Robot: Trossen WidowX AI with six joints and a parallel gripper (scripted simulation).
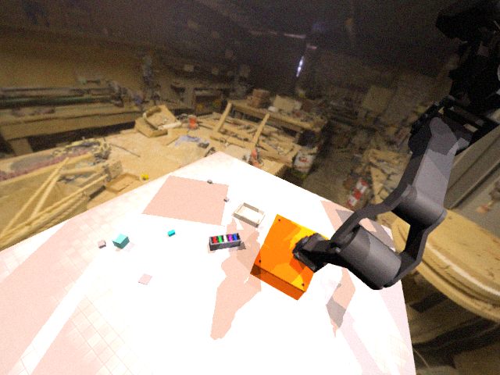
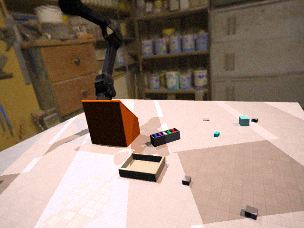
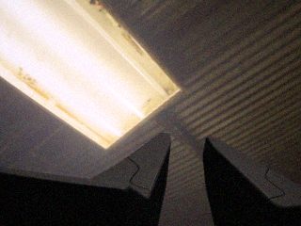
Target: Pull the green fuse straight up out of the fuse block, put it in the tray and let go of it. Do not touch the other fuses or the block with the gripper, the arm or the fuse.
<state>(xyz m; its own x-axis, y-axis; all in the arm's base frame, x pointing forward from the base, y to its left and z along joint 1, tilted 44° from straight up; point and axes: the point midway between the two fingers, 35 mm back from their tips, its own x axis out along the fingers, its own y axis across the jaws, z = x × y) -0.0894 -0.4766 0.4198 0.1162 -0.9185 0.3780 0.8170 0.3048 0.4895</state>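
The green fuse lies 370 mm ahead of my gripper tip, 90 mm to the left of it and 800 mm below it. Also, from my gripper tip: tray (340 mm ahead, 130 mm to the right, 820 mm below).
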